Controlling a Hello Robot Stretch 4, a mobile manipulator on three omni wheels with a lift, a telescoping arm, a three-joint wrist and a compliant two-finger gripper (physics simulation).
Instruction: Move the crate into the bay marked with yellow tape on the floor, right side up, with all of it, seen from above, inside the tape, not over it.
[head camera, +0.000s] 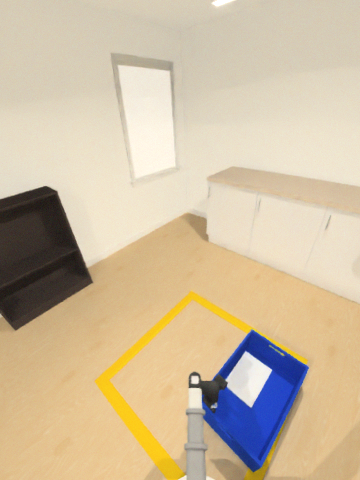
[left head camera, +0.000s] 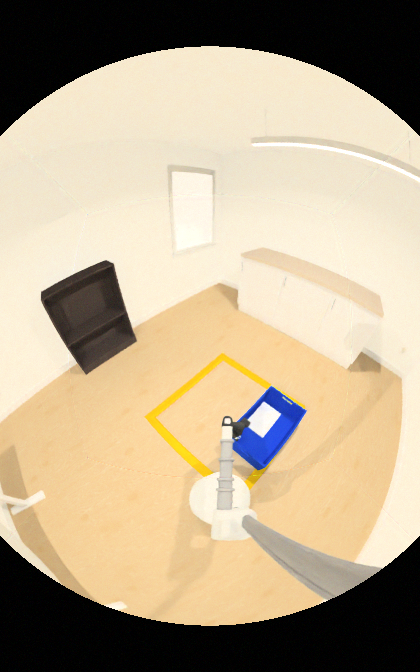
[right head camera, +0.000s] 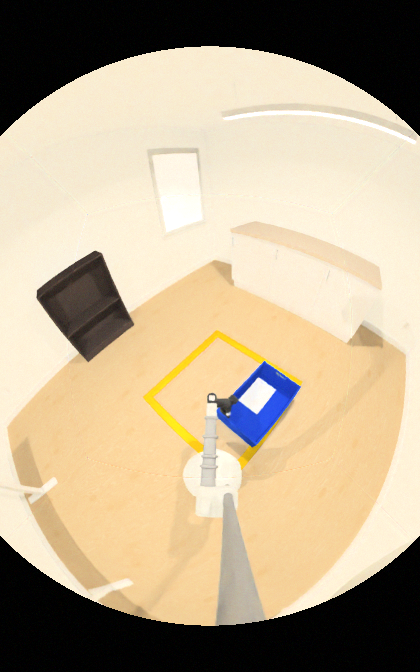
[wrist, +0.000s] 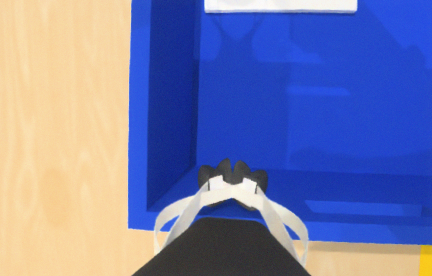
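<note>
The blue crate stands upright, open side up, at the right part of the bay of yellow tape. Its right long side covers part of the right tape strip, and its far short end lies at or over the far strip. A white sheet lies on its floor. My gripper is shut and holds nothing. It is at the crate's left long wall; contact cannot be told.
A dark bookshelf stands by the left wall. A white cabinet stands along the back right wall. White feet of some furniture show at the lower left.
</note>
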